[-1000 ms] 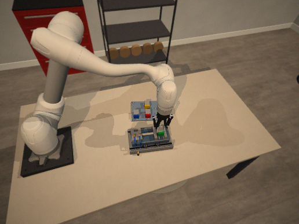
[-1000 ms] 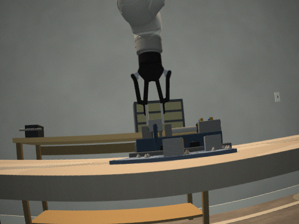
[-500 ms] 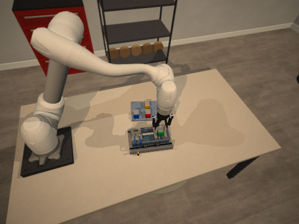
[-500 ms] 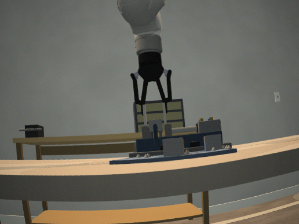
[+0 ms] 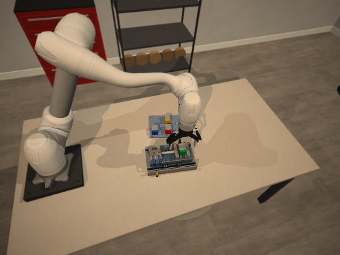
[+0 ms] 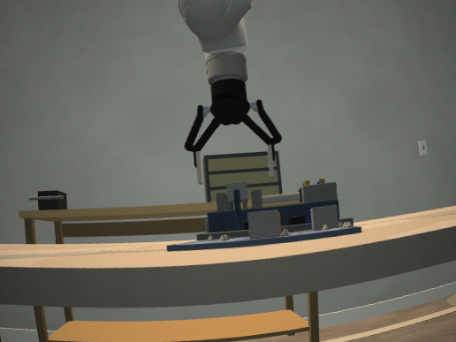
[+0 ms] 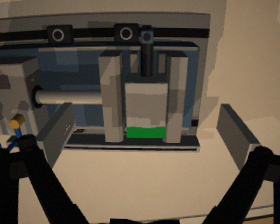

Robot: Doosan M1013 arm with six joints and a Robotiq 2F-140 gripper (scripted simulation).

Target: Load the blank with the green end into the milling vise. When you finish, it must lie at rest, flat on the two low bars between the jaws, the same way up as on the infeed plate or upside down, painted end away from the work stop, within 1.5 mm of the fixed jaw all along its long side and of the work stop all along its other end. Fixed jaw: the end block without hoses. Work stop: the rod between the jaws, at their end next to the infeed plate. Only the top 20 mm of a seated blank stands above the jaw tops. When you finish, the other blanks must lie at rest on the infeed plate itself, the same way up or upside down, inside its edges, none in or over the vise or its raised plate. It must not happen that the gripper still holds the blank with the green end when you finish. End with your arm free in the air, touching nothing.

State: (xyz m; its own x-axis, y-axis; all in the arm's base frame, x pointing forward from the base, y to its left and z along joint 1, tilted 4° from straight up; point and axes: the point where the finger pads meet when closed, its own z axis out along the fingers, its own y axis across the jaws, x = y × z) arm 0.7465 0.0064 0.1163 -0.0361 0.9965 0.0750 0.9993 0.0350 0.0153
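My hand is 30 mm above the green-ended blank. Round my hand: work stop rod: 50 mm to the left, 40 mm below; then fixed jaw: 30 mm ahead, 50 mm below; then moving jaw: 40 mm behind, 50 mm below.
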